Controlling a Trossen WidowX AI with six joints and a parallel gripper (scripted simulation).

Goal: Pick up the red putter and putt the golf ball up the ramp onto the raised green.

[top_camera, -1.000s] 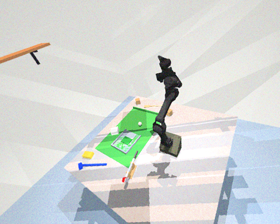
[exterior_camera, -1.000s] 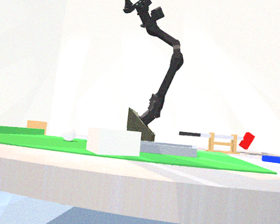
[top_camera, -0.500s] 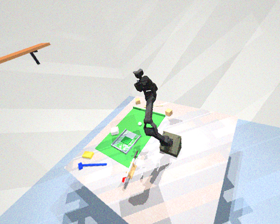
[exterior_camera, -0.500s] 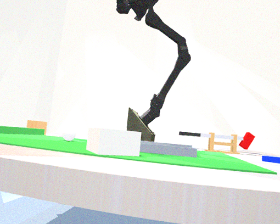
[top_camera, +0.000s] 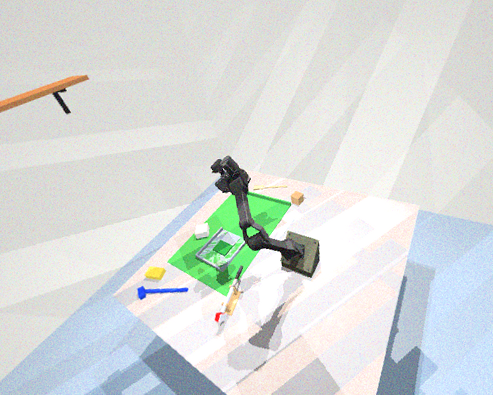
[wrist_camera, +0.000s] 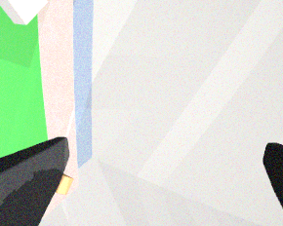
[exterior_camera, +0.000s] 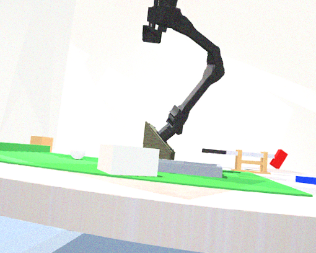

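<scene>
Right now my gripper tip is 170 mm past the red putter, 360 mm to the right of it and 400 mm above it. Round my gripper tip: grey frame (60 mm ahead, 130 mm to the left, 450 mm below); then white golf ball (10 mm ahead, 150 mm to the right, 440 mm below); then white block (250 mm ahead, 40 mm to the left, 430 mm below).
</scene>
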